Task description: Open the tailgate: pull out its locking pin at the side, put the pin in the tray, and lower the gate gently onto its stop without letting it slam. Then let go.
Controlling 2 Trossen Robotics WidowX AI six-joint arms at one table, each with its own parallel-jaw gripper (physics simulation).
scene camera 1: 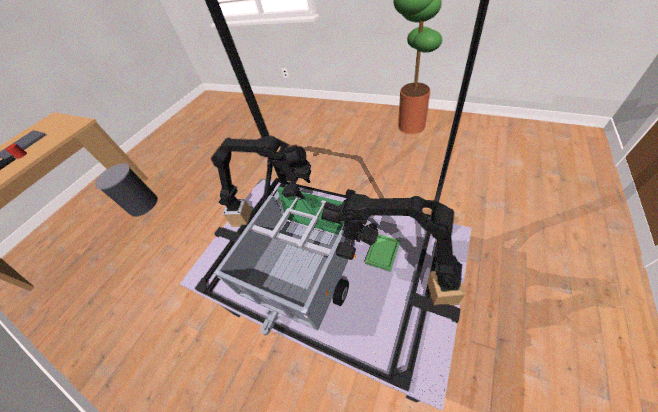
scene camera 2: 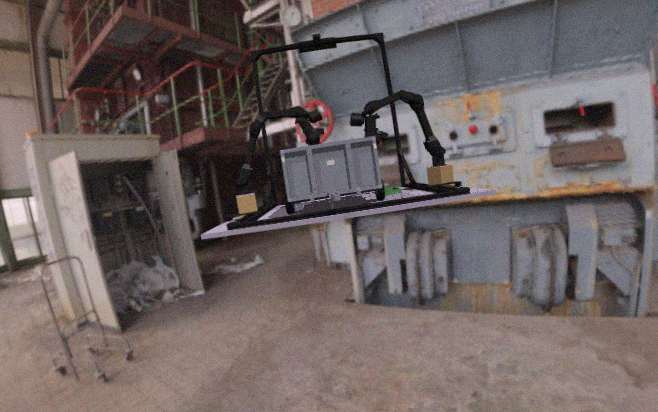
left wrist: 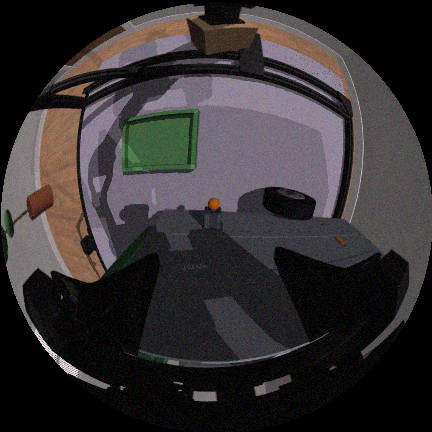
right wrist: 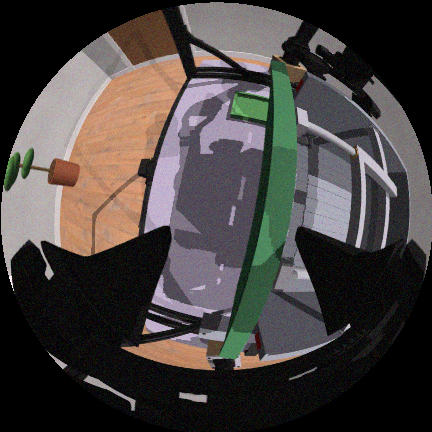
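Labels:
A grey truck bed (scene camera 1: 293, 270) is here, and my left gripper (scene camera 1: 350, 244) is open and touches the grey truck bed. My right gripper (right wrist: 236, 233) is open as well, and it holds nothing.

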